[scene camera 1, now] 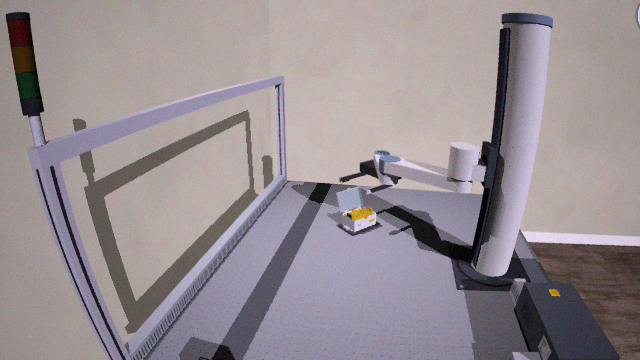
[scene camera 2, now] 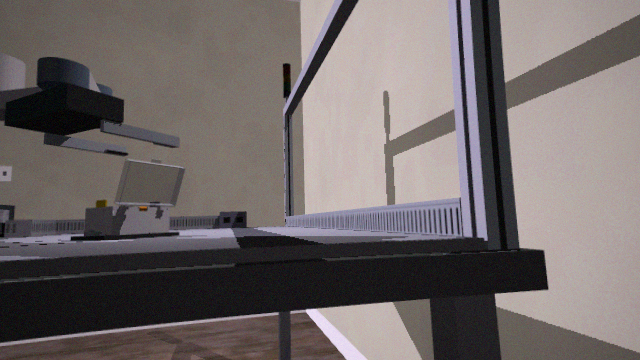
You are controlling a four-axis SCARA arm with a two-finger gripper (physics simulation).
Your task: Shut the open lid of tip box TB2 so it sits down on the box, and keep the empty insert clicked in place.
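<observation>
The tip box TB2 is white and stands on a thin dark base on the table. Its clear lid stands open, tilted up from the box's rear edge in the scene camera 1 view. The yellow-orange insert lies in the box top; whether it is clicked in place is too small to tell. My gripper is open, with two long level fingers wide apart and nothing between them. In the scene camera 2 view the fingers show a little above the lid's top edge; contact does not show.
The white arm column stands at the right. A metal frame runs along one table edge, with a slotted duct at its foot. A signal tower stands at its end. A dark cabinet is at front right.
</observation>
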